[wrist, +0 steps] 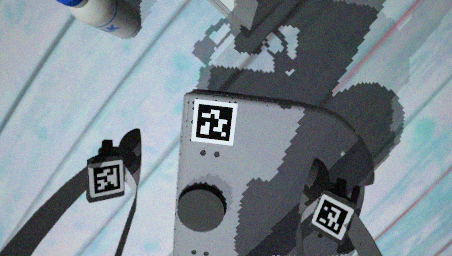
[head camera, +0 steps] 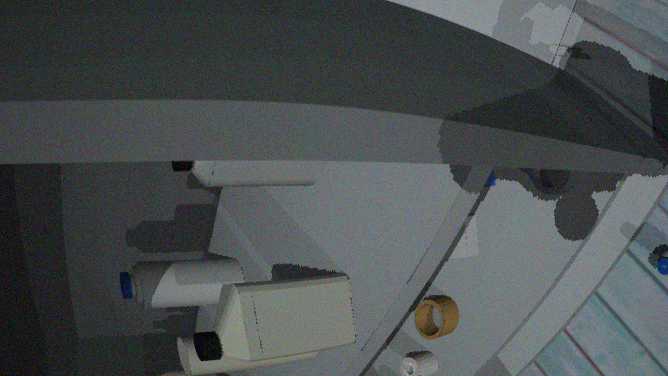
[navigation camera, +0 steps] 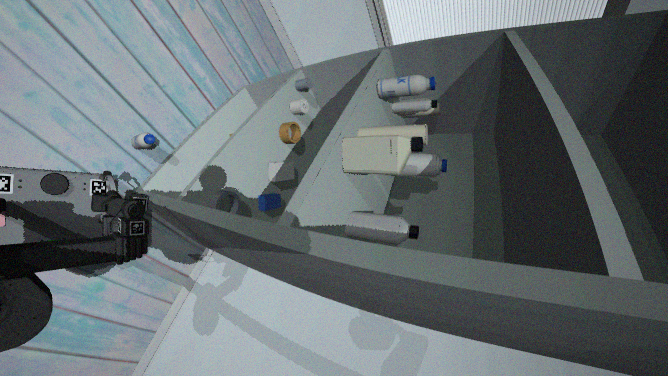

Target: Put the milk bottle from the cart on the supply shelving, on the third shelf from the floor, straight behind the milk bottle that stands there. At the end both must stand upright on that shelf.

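Places are measured from the robot's base along level axes (x ahead, y left, z up), in metres.
Where they show: gripper, fingertip midpoint: [wrist: 223, 163]; robot's base at its link origin: [wrist: 213, 170] [navigation camera: 55, 183].
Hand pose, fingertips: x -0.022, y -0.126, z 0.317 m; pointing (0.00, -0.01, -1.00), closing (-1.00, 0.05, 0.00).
Note:
Each offset is from my fingertips to the top centre of the thing. "spot": to the spot under its first point. Level surfaces: height alone.
A milk bottle {0.129 m down, 0.231 m ahead, 0.163 m right} [navigation camera: 145, 141] [wrist: 107, 15] with a blue cap stands on the floor beside the shelving, beyond the end of my base. In the head view its blue cap {spot: 0.129 m down, 0.231 m ahead, 0.166 m right} [head camera: 663, 266] shows at the right edge. Another milk bottle {0.861 m up, 0.440 m ahead, 0.577 m right} [navigation camera: 406, 86] with blue print stands upright on the third shelf {0.674 m up} [navigation camera: 327, 185], towards the top of the navigation view. It does not show in the head view. My gripper [wrist: 223, 163] is open and empty, low over my base, with the floor milk bottle ahead and to the left in the wrist view. The cart does not show.
On that shelf stand a cream jug {0.853 m up, 0.169 m ahead, 0.369 m right} [head camera: 295, 317] [navigation camera: 375, 155], a blue-capped bottle {0.894 m up, 0.191 m ahead, 0.681 m right} [head camera: 195, 282] behind it, a cream cylinder {0.852 m up, 0.235 m ahead, 0.447 m right} [navigation camera: 395, 131] and black-capped bottles. An orange ring {0.267 m up, 0.324 m ahead, 0.629 m right} [head camera: 437, 316] [navigation camera: 290, 132] and a blue block {0.257 m up, 0.010 m ahead, 0.545 m right} [navigation camera: 269, 201] lie one shelf lower. My base [wrist: 210, 165] is under the gripper.

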